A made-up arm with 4 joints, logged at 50 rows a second.
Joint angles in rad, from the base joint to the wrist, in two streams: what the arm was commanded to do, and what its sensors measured. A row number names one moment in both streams.
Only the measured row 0 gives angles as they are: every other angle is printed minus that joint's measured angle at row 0.
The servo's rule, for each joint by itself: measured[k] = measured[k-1] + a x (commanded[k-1-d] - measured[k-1]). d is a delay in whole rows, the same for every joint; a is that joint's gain. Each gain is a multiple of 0.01, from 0.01 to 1. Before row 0 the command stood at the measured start. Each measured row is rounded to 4 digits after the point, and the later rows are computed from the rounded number. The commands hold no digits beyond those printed.
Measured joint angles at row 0:
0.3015 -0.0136 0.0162 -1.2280
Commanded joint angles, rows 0 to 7:
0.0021 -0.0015 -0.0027 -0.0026
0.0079 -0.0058 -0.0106 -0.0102
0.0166 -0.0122 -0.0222 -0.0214
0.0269 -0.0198 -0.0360 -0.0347
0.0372 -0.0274 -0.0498 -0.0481
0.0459 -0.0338 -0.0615 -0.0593
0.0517 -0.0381 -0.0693 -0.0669
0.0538 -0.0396 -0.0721 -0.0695
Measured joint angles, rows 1 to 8:
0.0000 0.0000 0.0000 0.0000
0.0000 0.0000 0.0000 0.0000
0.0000 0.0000 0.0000 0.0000
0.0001 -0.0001 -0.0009 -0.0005
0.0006 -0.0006 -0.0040 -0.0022
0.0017 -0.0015 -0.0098 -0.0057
0.0035 -0.0030 -0.0182 -0.0109
0.0059 -0.0050 -0.0283 -0.0176
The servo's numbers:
d 3
a 0.07 0.08 0.32 0.18

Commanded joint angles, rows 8 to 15:
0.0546 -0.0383 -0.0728 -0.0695
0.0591 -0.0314 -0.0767 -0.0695
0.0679 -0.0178 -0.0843 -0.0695
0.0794 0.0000 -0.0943 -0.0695
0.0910 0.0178 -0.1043 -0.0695
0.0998 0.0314 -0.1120 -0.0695
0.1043 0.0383 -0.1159 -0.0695
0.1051 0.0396 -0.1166 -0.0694
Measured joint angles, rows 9 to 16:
0.0087 -0.0073 -0.0389 -0.0251
0.0117 -0.0098 -0.0486 -0.0326
0.0146 -0.0122 -0.0561 -0.0392
0.0174 -0.0143 -0.0614 -0.0447
0.0203 -0.0157 -0.0663 -0.0492
0.0236 -0.0159 -0.0721 -0.0529
0.0275 -0.0146 -0.0792 -0.0559
0.0319 -0.0120 -0.0872 -0.0583

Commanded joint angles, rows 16 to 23:
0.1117 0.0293 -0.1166 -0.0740
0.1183 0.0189 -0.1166 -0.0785
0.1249 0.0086 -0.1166 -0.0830
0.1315 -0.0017 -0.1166 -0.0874
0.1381 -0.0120 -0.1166 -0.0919
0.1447 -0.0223 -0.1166 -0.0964
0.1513 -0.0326 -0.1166 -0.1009
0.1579 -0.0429 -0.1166 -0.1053
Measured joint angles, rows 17 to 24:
0.0367 -0.0085 -0.0951 -0.0603
0.0414 -0.0048 -0.1018 -0.0620
0.0459 -0.0012 -0.1065 -0.0633
0.0505 0.0012 -0.1097 -0.0652
0.0552 0.0026 -0.1119 -0.0676
0.0601 0.0031 -0.1134 -0.0704
0.0651 0.0027 -0.1144 -0.0735
0.0702 0.0015 -0.1151 -0.0768

